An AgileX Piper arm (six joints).
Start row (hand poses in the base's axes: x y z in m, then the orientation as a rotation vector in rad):
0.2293, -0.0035, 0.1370, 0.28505, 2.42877, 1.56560
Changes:
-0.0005, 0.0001, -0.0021, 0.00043, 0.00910, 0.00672
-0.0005, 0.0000, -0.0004, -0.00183, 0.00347, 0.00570
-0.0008, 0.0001, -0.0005, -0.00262, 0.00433, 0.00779
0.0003, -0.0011, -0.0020, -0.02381, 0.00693, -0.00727
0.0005, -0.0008, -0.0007, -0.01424, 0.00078, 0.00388
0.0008, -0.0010, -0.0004, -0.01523, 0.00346, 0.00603
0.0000, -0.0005, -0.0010, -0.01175, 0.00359, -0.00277
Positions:
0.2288, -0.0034, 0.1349, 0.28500, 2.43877, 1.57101
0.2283, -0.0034, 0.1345, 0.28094, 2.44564, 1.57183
0.2275, -0.0033, 0.1340, 0.27499, 2.45480, 1.57268
0.2278, -0.0044, 0.1320, 0.28558, 2.47318, 1.54109
0.2283, -0.0052, 0.1313, 0.27925, 2.48570, 1.52452
0.2291, -0.0062, 0.1309, 0.27237, 2.50194, 1.50801
0.2291, -0.0067, 0.1299, 0.27678, 2.51132, 1.49261

